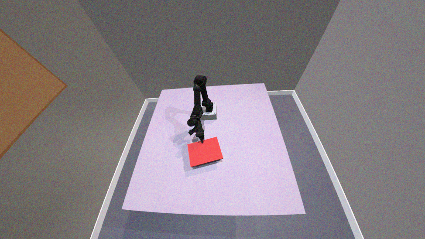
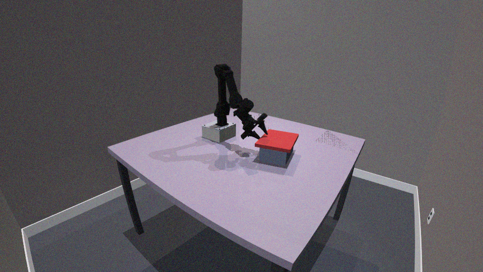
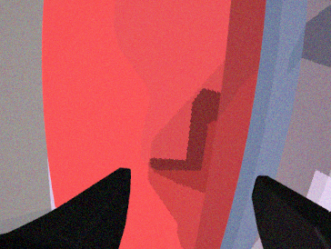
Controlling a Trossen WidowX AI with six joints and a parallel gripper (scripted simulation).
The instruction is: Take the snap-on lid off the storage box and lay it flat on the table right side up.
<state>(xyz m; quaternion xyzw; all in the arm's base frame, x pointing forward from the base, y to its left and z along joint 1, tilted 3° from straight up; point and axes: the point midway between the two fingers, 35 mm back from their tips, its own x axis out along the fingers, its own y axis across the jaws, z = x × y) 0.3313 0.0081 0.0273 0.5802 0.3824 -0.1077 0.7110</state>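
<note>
My gripper tip is 7 cm short of the red lid and 3 cm to the right of it. From my gripper tip the other things lie so: storage box: 7 cm ahead, 4 cm below, 3 cm to the left.
</note>
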